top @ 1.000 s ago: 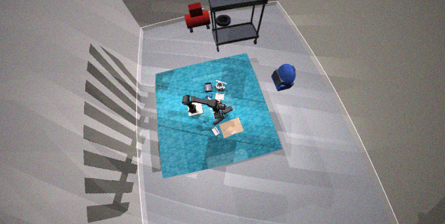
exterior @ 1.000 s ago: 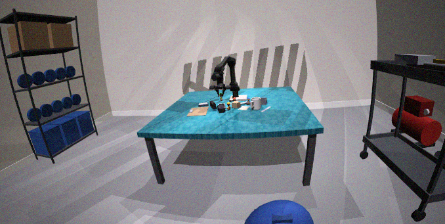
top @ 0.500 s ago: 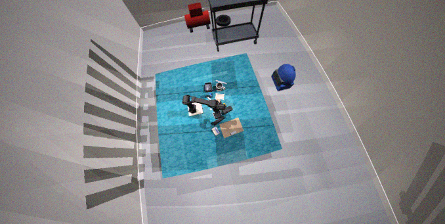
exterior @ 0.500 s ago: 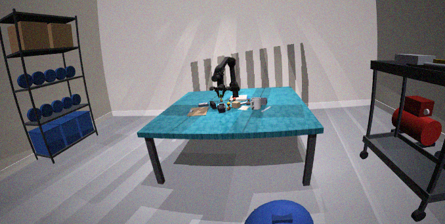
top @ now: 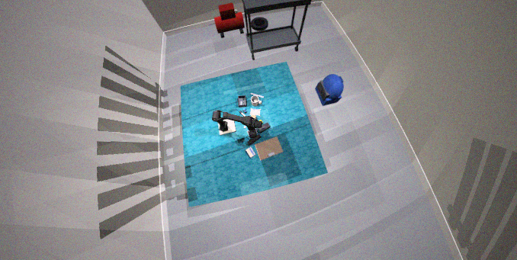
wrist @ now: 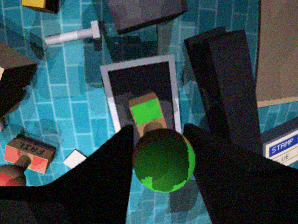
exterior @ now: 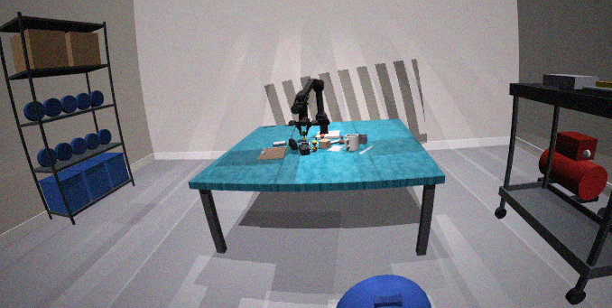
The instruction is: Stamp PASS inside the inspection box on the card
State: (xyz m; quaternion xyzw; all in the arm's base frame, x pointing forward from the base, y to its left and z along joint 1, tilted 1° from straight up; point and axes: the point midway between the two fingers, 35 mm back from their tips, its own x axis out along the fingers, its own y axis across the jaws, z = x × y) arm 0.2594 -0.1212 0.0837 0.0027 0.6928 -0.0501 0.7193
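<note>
My gripper tip is now 7 cm above the ink pad and 1 cm past it. Round my gripper tip: yellow-knobbed stamp 10 cm ahead, 7 cm to the left, 5 cm below; white mug 29 cm to the left, 13 cm ahead, 3 cm below; wooden block 13 cm to the left, 5 cm below, 4 cm ahead.
</note>
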